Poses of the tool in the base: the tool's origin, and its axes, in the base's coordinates. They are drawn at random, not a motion.
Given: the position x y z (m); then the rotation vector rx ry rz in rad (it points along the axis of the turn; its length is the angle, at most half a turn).
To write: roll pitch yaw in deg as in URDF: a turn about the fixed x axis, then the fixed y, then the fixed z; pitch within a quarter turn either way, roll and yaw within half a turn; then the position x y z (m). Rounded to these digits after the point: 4 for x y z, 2 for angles.
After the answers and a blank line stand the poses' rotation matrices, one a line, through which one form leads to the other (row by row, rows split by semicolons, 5 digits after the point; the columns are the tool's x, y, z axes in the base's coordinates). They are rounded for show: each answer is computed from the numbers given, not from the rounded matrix.
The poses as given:
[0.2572 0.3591 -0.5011 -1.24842 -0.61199 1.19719]
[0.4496 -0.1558 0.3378 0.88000 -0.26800 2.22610]
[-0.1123 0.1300 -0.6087 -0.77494 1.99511 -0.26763]
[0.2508 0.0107 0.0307 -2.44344 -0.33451 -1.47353]
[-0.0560 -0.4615 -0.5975 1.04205 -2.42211 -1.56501]
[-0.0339 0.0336 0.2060 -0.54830 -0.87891 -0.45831]
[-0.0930 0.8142 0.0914 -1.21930 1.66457 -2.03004]
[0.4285 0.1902 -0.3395 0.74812 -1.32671 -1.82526]
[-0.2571 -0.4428 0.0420 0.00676 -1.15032 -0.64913]
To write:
[-73.50 13.76 70.59 0.2572 0.3591 -0.5011]
[4.99 -41.53 133.00 0.4496 -0.1558 0.3378]
[-137.94 44.53 -119.66 -0.1123 0.1300 -0.6087]
[-166.37 -62.59 7.28 0.2508 0.0107 0.0307]
[119.86 16.68 -143.14 -0.0560 -0.4615 -0.5975]
[-26.42 -54.63 -15.03 -0.0339 0.0336 0.2060]
[-90.05 -26.18 -133.72 -0.0930 0.8142 0.0914]
[72.94 1.71 -123.48 0.4285 0.1902 -0.3395]
[37.32 -57.35 -62.71 -0.2571 -0.4428 0.0420]

0.32287 -0.34373 -0.88182; 0.91608 -0.12062 0.38243; -0.23782 -0.93129 0.27594
-0.51055 -0.68918 0.51416; 0.54746 -0.72165 -0.42369; 0.66304 0.06517 0.74574
-0.35272 -0.41277 0.83977; -0.61950 0.77561 0.12104; -0.70129 -0.47754 -0.52929
0.45667 0.33067 0.82590; 0.05835 -0.93749 0.34308; 0.88772 -0.10848 -0.44741
-0.76650 -0.49772 -0.40590; -0.57458 0.24905 0.77963; -0.28695 0.83081 -0.47688
0.55907 0.58266 -0.58987; -0.15013 0.77082 0.61911; 0.81542 -0.25757 0.51842
-0.62015 -0.30564 0.72249; -0.64861 -0.31828 -0.69138; 0.44127 -0.89737 -0.00086
-0.55133 0.22895 -0.80226; -0.83375 -0.18557 0.52002; -0.02982 0.95559 0.29320
0.24737 0.47282 -0.84572; -0.47953 0.81820 0.31717; 0.84194 0.32709 0.42913

